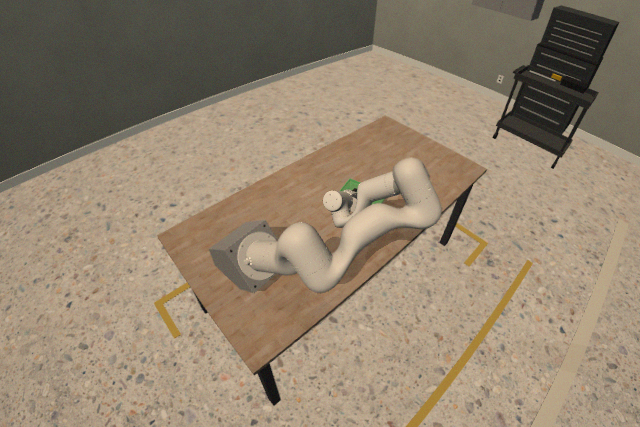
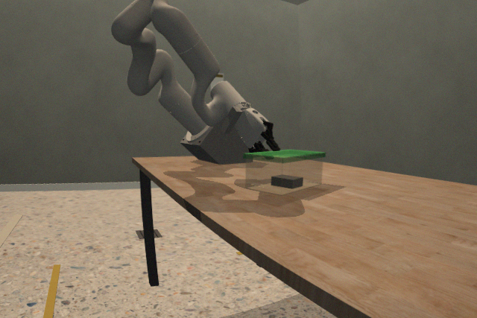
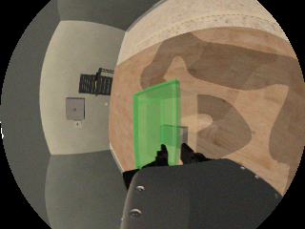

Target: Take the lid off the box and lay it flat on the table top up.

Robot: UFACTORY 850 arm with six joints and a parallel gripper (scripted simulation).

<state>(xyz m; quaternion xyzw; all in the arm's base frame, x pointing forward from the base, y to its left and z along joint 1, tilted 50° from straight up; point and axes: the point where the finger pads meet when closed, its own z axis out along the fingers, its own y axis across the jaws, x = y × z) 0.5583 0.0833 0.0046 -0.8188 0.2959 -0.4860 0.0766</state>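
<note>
Now: the green lid 7 cm ahead of my hand, 2 cm to the left of it and 1 cm below it. The rest, counted from my hand: box: 7 cm ahead, 6 cm below, 2 cm to the left.
</note>
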